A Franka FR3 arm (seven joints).
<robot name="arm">
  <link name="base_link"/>
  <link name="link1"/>
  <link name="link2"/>
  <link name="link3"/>
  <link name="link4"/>
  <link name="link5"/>
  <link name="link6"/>
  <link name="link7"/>
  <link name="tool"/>
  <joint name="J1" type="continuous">
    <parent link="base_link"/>
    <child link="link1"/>
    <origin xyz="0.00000 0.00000 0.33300" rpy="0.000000 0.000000 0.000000"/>
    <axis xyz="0 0 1"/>
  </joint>
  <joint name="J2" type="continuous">
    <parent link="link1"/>
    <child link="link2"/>
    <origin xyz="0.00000 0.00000 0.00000" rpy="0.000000 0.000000 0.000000"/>
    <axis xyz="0 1 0"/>
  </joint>
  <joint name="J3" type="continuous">
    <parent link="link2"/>
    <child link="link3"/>
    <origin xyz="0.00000 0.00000 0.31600" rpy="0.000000 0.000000 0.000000"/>
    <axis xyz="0 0 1"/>
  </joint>
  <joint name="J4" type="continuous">
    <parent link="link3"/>
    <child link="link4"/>
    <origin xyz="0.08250 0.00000 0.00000" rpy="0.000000 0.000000 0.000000"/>
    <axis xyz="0 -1 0"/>
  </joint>
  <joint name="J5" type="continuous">
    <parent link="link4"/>
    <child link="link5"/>
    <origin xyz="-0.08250 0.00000 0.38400" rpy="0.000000 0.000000 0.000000"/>
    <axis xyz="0 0 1"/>
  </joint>
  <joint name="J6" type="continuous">
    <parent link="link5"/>
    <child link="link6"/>
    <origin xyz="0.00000 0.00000 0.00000" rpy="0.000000 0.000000 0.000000"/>
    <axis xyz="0 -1 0"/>
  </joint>
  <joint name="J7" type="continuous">
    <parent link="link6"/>
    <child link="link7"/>
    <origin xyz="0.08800 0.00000 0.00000" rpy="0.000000 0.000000 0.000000"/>
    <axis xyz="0 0 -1"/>
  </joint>
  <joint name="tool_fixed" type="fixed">
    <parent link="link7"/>
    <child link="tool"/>
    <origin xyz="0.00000 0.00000 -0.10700" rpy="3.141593 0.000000 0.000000"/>
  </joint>
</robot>
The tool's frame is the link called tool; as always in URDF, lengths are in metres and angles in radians. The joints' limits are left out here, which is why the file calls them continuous.
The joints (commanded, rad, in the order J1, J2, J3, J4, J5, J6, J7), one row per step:
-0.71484, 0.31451, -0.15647, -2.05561, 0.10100, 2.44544, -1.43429
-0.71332, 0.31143, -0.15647, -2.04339, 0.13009, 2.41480, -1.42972
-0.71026, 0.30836, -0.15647, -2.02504, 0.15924, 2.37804, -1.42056
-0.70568, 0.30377, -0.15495, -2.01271, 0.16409, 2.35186, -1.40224
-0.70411, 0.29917, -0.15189, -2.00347, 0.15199, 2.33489, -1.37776
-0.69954, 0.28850, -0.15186, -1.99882, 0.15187, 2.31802, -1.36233
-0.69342, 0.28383, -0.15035, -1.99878, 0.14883, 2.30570, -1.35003
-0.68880, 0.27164, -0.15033, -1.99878, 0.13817, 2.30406, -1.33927
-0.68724, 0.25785, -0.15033, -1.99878, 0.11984, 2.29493, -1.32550
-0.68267, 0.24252, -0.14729, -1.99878, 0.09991, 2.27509, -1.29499
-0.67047, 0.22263, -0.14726, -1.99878, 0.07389, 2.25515, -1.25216
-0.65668, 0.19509, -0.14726, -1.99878, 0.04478, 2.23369, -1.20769
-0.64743, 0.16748, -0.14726, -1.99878, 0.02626, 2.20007, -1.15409
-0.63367, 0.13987, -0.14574, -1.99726, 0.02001, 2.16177, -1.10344
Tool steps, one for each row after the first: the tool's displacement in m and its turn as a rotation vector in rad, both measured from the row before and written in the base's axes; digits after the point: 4 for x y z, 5 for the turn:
0.0018, 0.0004, 0.0041, 0.02643, -0.00873, -0.02202
0.0037, 0.0004, 0.0062, 0.02782, -0.00989, -0.02339
0.0042, 0.0020, 0.0056, 0.01327, 0.00030, -0.01309
0.0030, 0.0012, 0.0051, 0.00091, 0.00685, -0.01016
0.0022, 0.0023, 0.0069, 0.00442, -0.00112, -0.00932
0.0027, 0.0041, 0.0016, 0.00667, 0.00538, -0.00183
0.0019, 0.0018, 0.0071, -0.01092, -0.00201, 0.00091
-0.0001, 0.0012, 0.0074, -0.00973, 0.00576, 0.00003
0.0017, 0.0045, 0.0072, -0.00189, 0.01180, -0.00951
0.0033, 0.0064, 0.0099, -0.00869, 0.01248, -0.01395
0.0032, 0.0073, 0.0143, -0.01503, 0.00909, -0.01302
0.0002, 0.0067, 0.0131, -0.00113, 0.01070, -0.03365
0.0024, 0.0097, 0.0132, 0.00737, 0.00591, -0.03202

